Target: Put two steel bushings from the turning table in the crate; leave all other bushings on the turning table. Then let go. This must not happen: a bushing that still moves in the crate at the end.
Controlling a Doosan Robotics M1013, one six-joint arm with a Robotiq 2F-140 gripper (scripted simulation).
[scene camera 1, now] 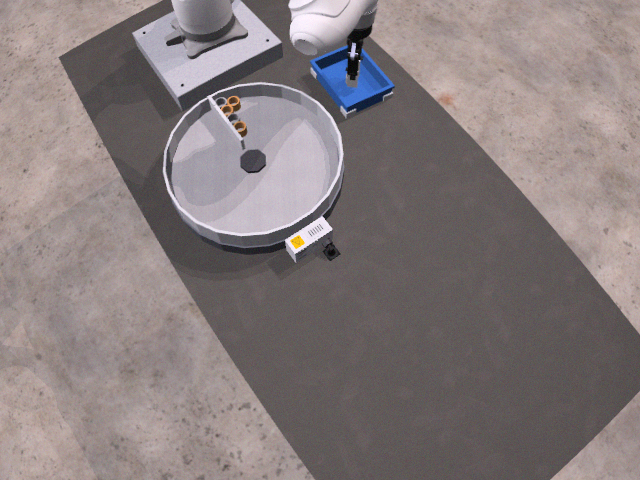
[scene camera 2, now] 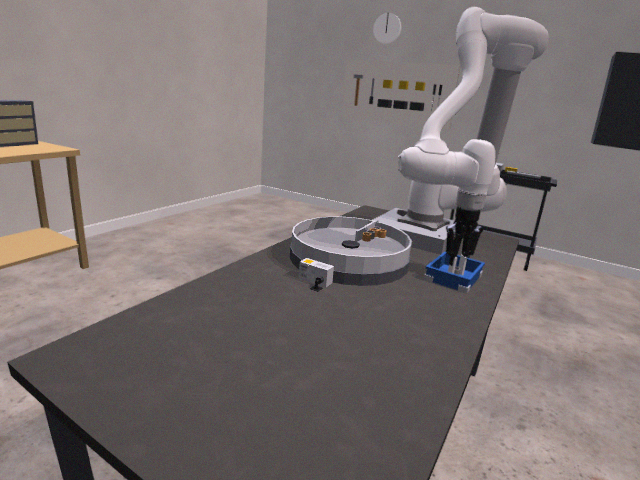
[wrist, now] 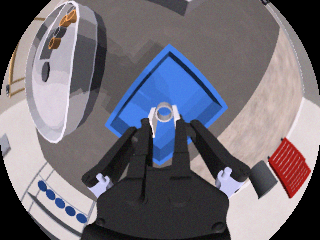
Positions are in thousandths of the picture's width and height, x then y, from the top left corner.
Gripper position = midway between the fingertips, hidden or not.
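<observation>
A round turning table (scene camera 1: 454, 334) appears in the scene, visible as well at (scene camera 2: 529, 501) and (wrist: 158, 335). A blue crate (scene camera 1: 521, 134), (scene camera 2: 684, 568), (wrist: 533, 323) shares the scene with it, and so does the gripper (scene camera 2: 712, 570), (scene camera 1: 552, 168), (wrist: 514, 469).
</observation>
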